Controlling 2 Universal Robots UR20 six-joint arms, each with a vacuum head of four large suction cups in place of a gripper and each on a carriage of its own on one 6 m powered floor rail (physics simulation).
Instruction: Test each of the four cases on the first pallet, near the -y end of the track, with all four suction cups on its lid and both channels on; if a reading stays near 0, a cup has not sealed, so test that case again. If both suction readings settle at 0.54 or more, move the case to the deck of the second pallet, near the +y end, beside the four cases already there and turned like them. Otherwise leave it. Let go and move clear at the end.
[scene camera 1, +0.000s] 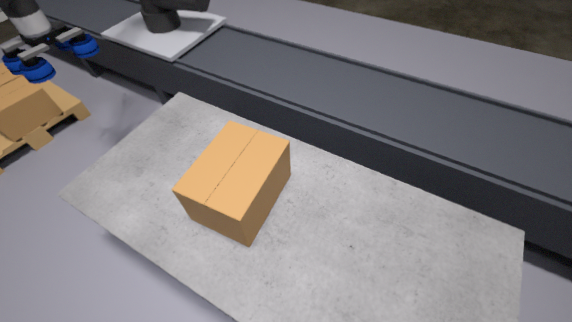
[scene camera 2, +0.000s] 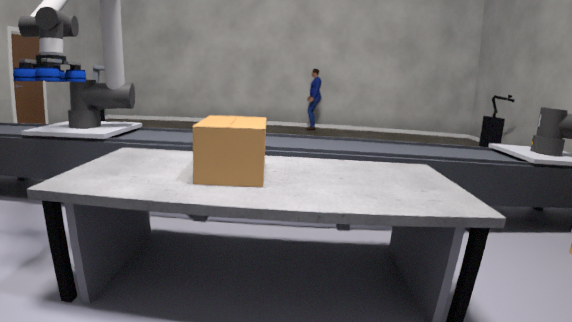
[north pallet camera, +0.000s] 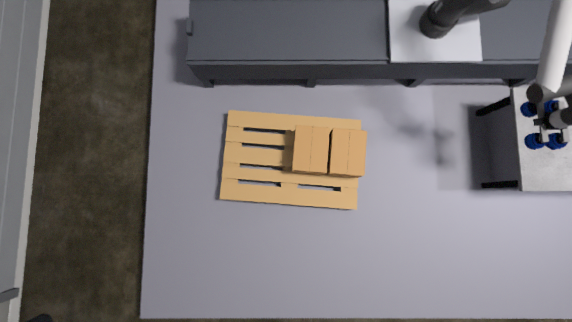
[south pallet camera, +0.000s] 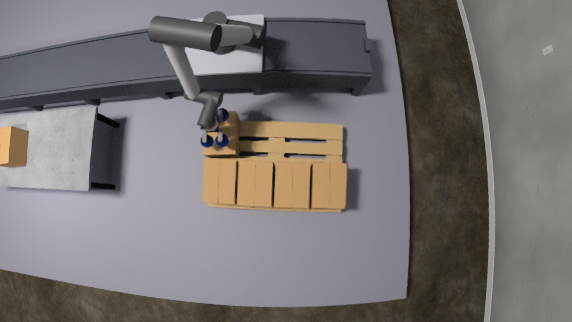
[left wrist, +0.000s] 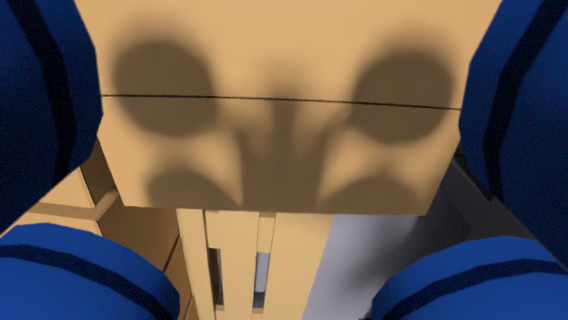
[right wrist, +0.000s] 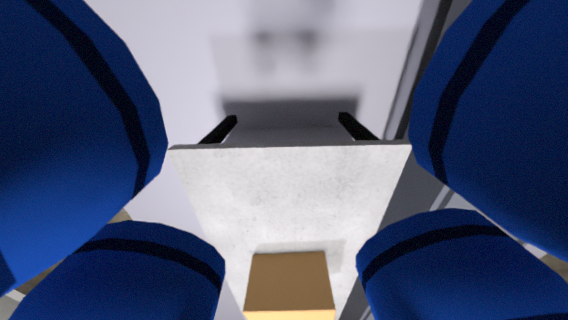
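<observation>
On the second pallet (south pallet camera: 320, 131) (left wrist: 295, 250), several cases (south pallet camera: 255, 184) stand in a row along its lower side, with another case (south pallet camera: 233, 131) (left wrist: 282, 25) above the row's left end. My left gripper (south pallet camera: 215, 129) (left wrist: 282, 160) hangs a little above that case's lid, its cups apart from it and holding nothing. The first pallet (north pallet camera: 287, 197) (scene camera 1: 75, 102) carries two cases (north pallet camera: 310, 150) (north pallet camera: 348, 152) side by side at its right. A further case (scene camera 1: 232, 170) (scene camera 2: 230, 155) (south pallet camera: 12, 146) (right wrist: 290, 282) stands on the table. My right gripper (scene camera 1: 47, 57) (scene camera 2: 50, 75) (north pallet camera: 542, 125) (right wrist: 287, 165) is empty, high near the table's end.
The grey table (scene camera 1: 375, 240) (scene camera 2: 350, 192) (north pallet camera: 545, 175) (south pallet camera: 60, 160) (right wrist: 295, 185) stands between the two pallets. The rail (scene camera 1: 380, 110) (scene camera 2: 350, 150) (north pallet camera: 280, 35) (south pallet camera: 320, 47) runs behind it and both pallets. A person (scene camera 2: 314, 95) stands near the far wall.
</observation>
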